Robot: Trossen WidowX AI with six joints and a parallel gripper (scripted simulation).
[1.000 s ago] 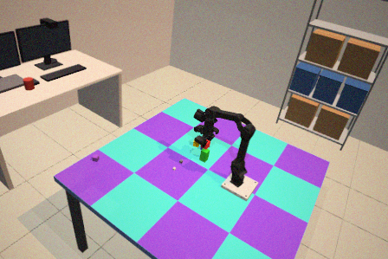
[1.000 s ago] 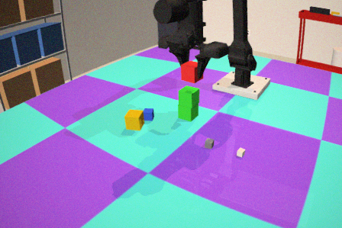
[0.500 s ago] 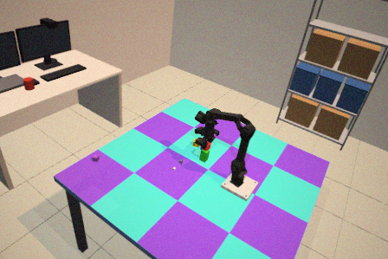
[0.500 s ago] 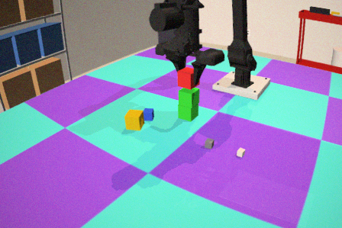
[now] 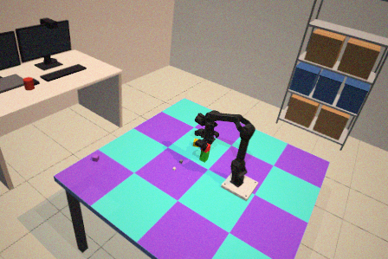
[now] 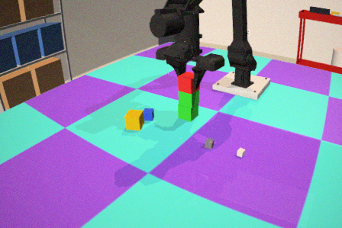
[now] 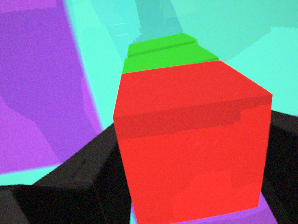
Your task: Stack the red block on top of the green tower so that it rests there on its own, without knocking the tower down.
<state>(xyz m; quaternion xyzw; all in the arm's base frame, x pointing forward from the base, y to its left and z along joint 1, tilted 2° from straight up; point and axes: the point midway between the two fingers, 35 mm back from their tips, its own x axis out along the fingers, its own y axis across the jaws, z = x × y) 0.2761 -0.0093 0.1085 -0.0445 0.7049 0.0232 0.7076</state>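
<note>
My gripper tip is 1 cm below the red block. The rest, counted from my gripper tip: grey cube (8 cm ahead, 13 cm to the left, 8 cm below); blue cube (8 cm ahead, 8 cm to the right, 8 cm below); yellow cube (14 cm ahead, 8 cm to the right, 7 cm below).
</note>
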